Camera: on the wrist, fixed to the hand. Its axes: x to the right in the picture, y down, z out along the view.
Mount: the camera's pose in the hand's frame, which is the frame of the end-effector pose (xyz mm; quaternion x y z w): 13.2 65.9 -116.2 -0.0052 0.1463 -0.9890 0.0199
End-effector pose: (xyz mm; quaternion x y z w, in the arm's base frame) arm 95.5 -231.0 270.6 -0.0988 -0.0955 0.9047 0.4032
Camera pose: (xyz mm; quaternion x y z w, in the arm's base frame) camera 69.7 -253.6 140.8 -0.0420 -0.0453 -0.3957 0.9163
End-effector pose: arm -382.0 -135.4 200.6 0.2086 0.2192 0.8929 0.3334
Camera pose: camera -484.6 -200.6 143.6 -0.3450 0.2548 -0.2803 0.8588
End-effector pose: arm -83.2 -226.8 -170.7 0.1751 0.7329 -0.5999 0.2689
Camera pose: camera -76.9 -100.1 -214.7 0.6350 -0.2302 0.2485 0.6943
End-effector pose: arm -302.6 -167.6 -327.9 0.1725 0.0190 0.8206 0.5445
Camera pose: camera -400.9 -164.3 -419.2 -0.1382 0.2464 -0.4969 0.8206
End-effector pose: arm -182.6 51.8 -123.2 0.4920 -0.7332 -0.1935 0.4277
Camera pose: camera -126.2 85.1 -6.0 -0.7610 -0.5356 0.3587 0.0730
